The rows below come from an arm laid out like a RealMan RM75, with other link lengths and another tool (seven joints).
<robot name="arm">
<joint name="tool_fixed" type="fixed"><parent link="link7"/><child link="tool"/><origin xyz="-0.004 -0.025 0.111" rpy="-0.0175 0 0.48"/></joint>
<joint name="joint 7" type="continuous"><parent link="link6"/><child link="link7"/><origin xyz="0 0 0.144" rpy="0 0 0"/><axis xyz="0 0 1"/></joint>
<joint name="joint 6" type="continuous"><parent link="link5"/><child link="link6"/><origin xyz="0 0 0" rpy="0 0 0"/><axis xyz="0 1 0"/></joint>
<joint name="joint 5" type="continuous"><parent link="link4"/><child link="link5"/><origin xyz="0 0 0.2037" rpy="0 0 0"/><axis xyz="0 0 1"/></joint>
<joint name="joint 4" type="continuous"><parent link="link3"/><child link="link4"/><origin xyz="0 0 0" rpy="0 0 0"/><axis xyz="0 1 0"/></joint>
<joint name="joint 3" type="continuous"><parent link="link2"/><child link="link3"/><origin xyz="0 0 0.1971" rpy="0 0 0"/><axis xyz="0 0 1"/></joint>
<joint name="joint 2" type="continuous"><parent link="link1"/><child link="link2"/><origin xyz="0 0 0" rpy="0 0 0"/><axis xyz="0 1 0"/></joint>
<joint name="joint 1" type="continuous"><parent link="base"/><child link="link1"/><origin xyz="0 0 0.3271" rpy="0 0 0"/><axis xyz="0 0 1"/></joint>
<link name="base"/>
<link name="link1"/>
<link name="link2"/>
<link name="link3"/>
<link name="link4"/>
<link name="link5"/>
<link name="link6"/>
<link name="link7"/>
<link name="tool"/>
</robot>
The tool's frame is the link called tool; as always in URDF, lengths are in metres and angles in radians. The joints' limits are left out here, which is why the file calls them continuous.
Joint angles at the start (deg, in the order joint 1, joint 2, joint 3, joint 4, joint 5, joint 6, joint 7):
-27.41, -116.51, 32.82, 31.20, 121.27, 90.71, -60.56
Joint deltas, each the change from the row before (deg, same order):
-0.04, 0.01, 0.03, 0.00, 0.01, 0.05, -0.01
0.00, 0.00, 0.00, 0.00, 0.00, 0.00, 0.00
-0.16, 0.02, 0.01, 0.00, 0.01, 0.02, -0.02
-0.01, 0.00, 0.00, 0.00, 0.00, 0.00, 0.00
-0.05, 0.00, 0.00, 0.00, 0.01, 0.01, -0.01
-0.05, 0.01, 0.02, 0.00, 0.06, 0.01, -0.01
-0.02, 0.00, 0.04, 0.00, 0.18, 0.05, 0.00
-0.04, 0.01, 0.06, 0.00, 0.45, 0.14, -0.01
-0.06, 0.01, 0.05, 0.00, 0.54, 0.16, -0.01
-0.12, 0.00, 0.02, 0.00, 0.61, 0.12, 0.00
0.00, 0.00, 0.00, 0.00, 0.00, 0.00, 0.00
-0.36, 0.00, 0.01, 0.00, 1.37, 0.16, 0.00
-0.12, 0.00, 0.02, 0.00, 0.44, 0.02, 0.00
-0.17, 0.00, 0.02, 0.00, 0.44, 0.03, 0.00
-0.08, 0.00, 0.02, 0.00, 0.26, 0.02, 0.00
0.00, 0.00, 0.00, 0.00, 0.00, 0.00, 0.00
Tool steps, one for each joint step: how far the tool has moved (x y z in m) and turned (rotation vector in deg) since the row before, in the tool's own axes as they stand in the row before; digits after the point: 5 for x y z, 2 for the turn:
0.00031, 0.00005, 0.00016, -0.07, 0.04, 0.04
0.00000, 0.00000, 0.00000, 0.00, 0.00, 0.00
0.00070, -0.00065, 0.00044, -0.07, 0.06, 0.13
0.00004, -0.00004, 0.00003, 0.00, 0.00, 0.01
0.00023, -0.00015, 0.00017, -0.03, 0.02, 0.03
0.00008, 0.00006, 0.00016, -0.09, -0.02, 0.04
-0.00016, 0.00084, 0.00020, -0.22, -0.05, 0.02
-0.00043, 0.00201, 0.00034, -0.52, -0.13, 0.04
-0.00049, 0.00227, 0.00041, -0.60, -0.15, 0.05
-0.00051, 0.00210, 0.00059, -0.63, -0.19, 0.10
0.00000, 0.00000, 0.00000, 0.00, 0.00, 0.00
-0.00119, 0.00392, 0.00144, -1.34, -0.49, 0.28
-0.00048, 0.00121, 0.00049, -0.43, -0.18, 0.10
-0.00023, 0.00100, 0.00063, -0.45, -0.16, 0.14
-0.00021, 0.00071, 0.00033, -0.27, -0.10, 0.07
0.00000, 0.00000, 0.00000, 0.00, 0.00, 0.00

